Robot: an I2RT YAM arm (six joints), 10 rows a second.
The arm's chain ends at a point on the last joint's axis. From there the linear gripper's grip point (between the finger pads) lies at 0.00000 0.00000 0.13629 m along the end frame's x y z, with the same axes.
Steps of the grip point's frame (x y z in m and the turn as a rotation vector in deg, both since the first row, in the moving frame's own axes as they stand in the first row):
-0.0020 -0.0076 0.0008 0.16 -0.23 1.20
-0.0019 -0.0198 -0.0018 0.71 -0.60 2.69
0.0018 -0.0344 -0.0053 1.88 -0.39 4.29
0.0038 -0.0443 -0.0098 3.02 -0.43 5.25
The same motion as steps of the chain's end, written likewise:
-0.0015 -0.0072 0.0008 0.16 -0.23 1.20
-0.0005 -0.0181 -0.0018 0.71 -0.60 2.69
0.0026 -0.0299 -0.0052 1.88 -0.39 4.29
0.0045 -0.0371 -0.0096 3.02 -0.43 5.25

